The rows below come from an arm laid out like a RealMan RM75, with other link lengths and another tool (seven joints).
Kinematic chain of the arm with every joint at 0, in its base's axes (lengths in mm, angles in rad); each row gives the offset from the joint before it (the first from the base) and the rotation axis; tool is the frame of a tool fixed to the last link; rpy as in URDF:
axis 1: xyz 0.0 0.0 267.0 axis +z
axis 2: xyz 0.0 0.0 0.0 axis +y
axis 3: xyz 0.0 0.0 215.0 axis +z
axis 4: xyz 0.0 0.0 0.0 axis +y
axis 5: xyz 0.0 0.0 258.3 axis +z
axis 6: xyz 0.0 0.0 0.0 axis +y
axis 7: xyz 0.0 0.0 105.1 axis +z
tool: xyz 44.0 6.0 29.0 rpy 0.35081 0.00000 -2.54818
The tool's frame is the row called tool.
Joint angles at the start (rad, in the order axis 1, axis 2, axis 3, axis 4, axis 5, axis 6, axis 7):
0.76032 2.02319 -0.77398 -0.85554 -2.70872 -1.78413 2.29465
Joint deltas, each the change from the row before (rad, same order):
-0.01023 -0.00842 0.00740 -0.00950 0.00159 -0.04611 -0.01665
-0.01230 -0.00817 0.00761 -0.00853 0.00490 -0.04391 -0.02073
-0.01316 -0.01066 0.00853 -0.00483 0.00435 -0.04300 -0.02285
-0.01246 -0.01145 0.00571 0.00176 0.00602 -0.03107 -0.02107
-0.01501 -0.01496 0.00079 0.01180 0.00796 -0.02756 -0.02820
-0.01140 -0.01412 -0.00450 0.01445 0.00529 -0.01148 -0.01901
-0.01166 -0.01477 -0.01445 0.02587 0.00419 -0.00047 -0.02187
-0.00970 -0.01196 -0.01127 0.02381 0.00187 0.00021 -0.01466
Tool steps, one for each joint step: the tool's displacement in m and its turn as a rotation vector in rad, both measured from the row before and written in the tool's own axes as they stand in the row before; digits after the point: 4 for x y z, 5 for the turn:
-0.0063 0.0015 -0.0069 0.01043 -0.02897 0.00501
-0.0066 0.0021 -0.0063 0.01455 -0.02804 0.00174
-0.0071 0.0029 -0.0067 0.01509 -0.02751 0.00267
-0.0061 0.0036 -0.0053 0.01389 -0.02117 0.00230
-0.0067 0.0056 -0.0048 0.01447 -0.02639 0.00142
-0.0045 0.0052 -0.0034 0.00487 -0.01562 0.00352
-0.0040 0.0072 -0.0013 -0.00110 -0.02018 0.00477
-0.0038 0.0063 -0.0007 -0.00009 -0.01613 0.00983

